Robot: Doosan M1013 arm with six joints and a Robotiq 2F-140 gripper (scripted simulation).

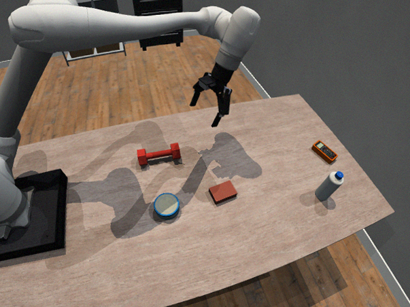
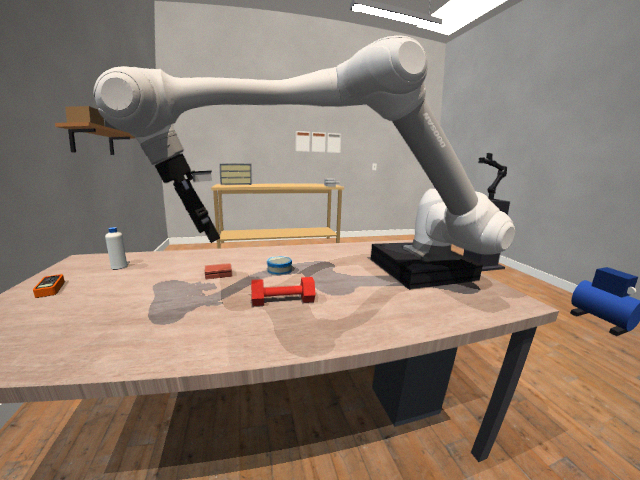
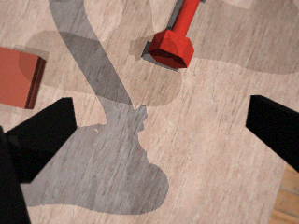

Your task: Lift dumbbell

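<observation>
Right now the red dumbbell is 21 cm behind my hand, 1 cm to the right of it and 20 cm below it. From my hand the other things lie so: round blue-rimmed tin: 22 cm behind, 27 cm to the right, 21 cm below; then white bottle: 46 cm ahead, 39 cm to the right, 15 cm below.
</observation>
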